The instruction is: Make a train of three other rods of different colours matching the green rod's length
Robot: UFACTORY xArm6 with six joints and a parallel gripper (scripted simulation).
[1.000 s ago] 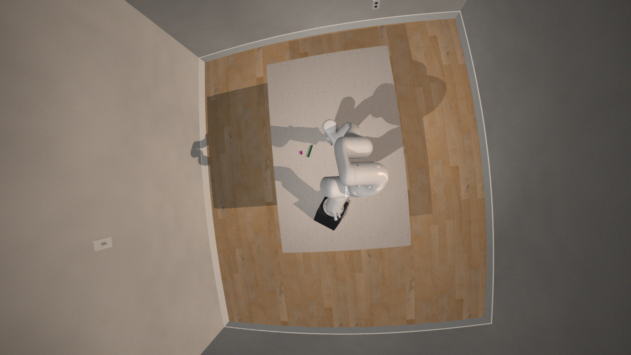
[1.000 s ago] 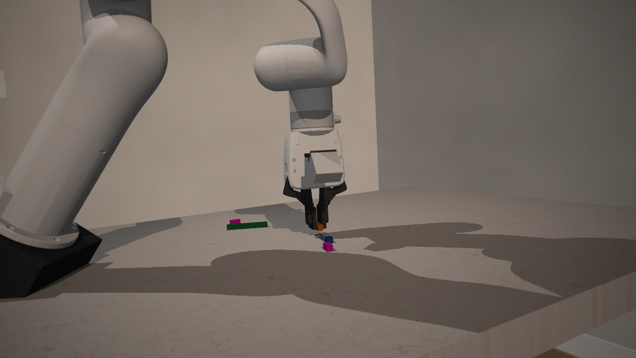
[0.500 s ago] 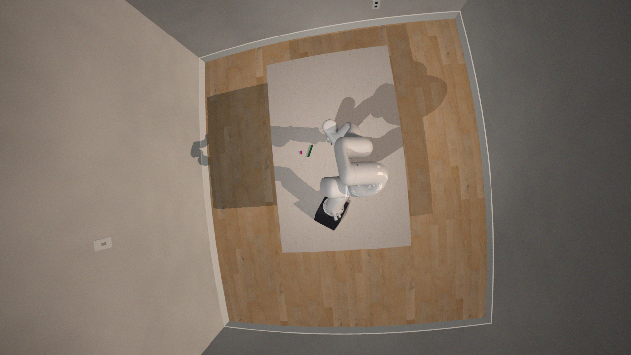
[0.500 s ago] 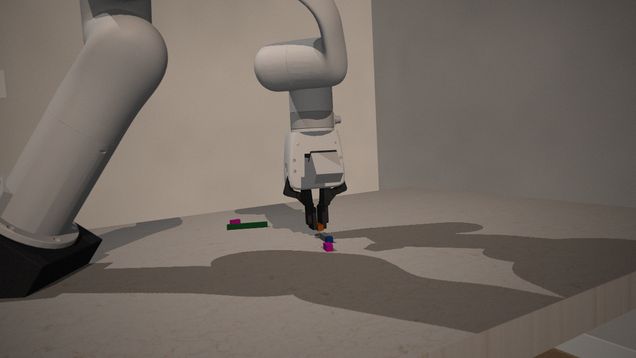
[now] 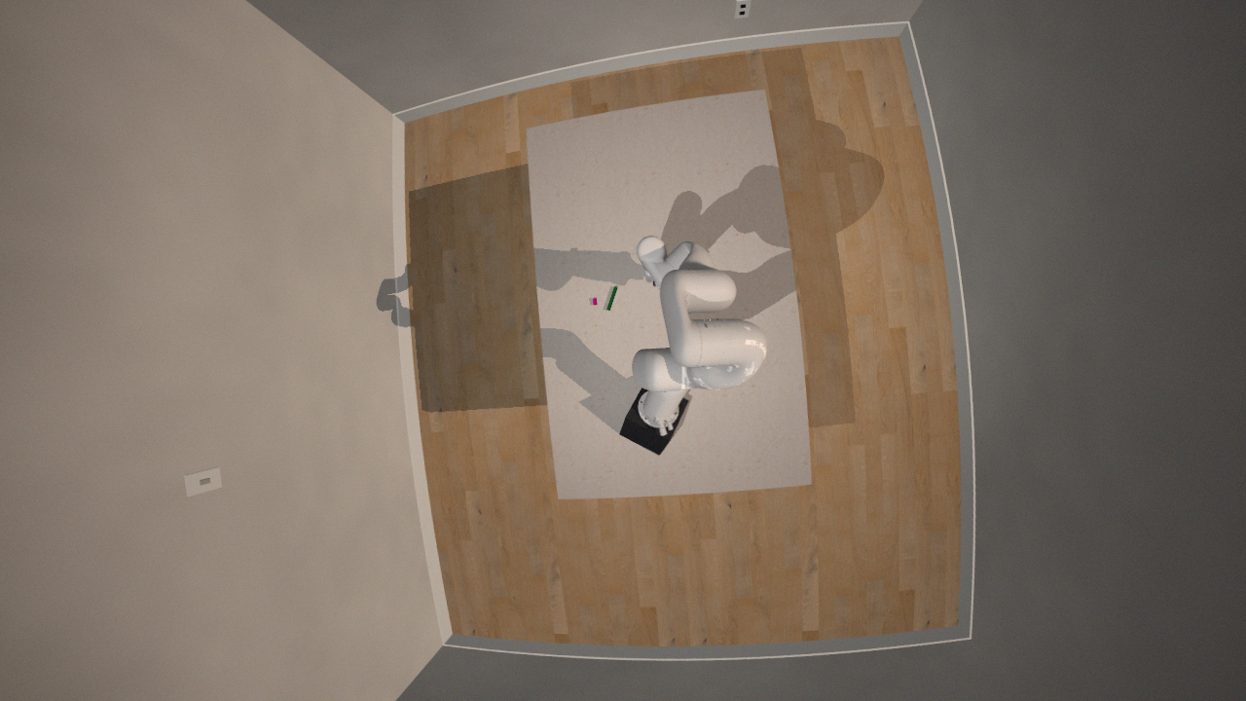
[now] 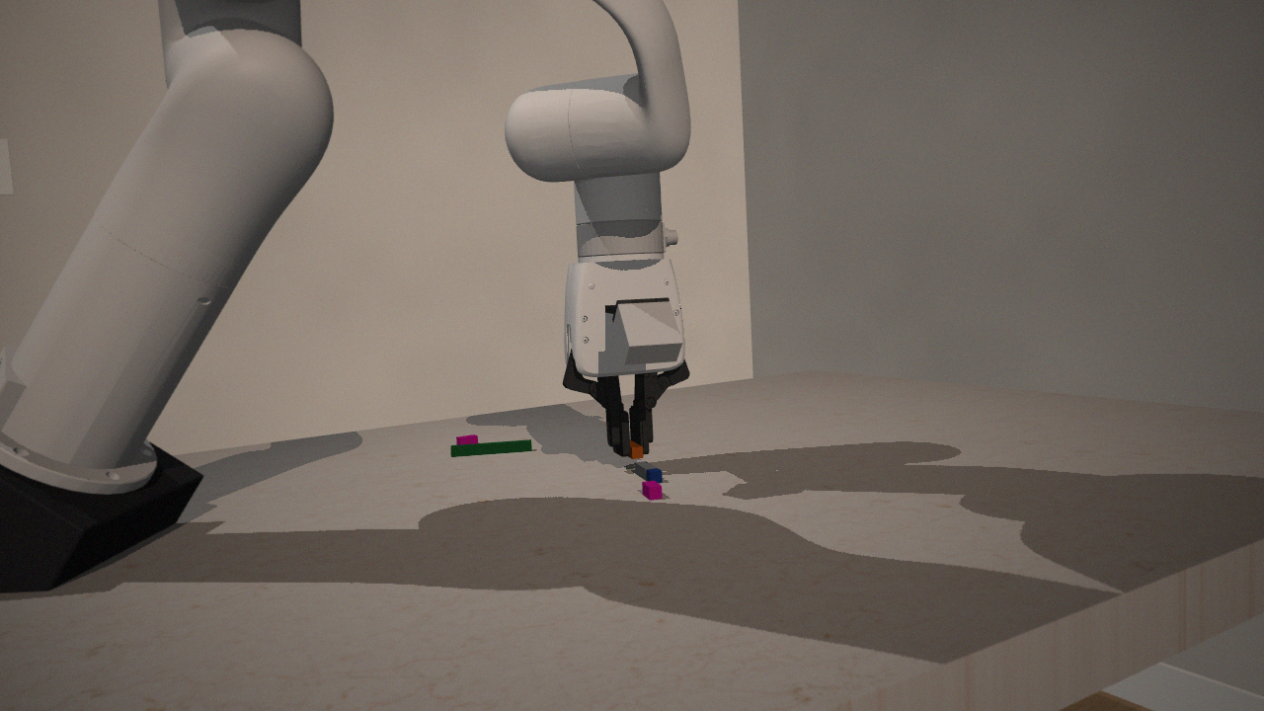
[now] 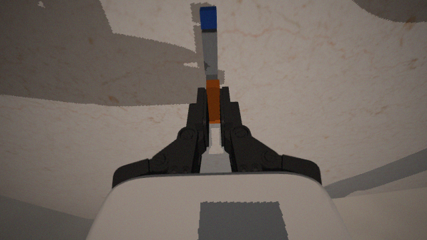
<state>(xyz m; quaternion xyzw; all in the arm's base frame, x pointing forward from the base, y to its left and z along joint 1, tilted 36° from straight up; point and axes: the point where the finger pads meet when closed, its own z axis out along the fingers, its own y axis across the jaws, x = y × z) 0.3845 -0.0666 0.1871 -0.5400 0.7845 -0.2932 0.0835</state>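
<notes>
Right now the orange rod is 2 cm below my hand. The rest, counted from my hand: green rod 17 cm to the left, 3 cm below, 3 cm behind; then grey rod 3 cm to the right, 3 cm below, 2 cm behind; then blue rod 5 cm to the right, 3 cm below, 3 cm behind.
</notes>
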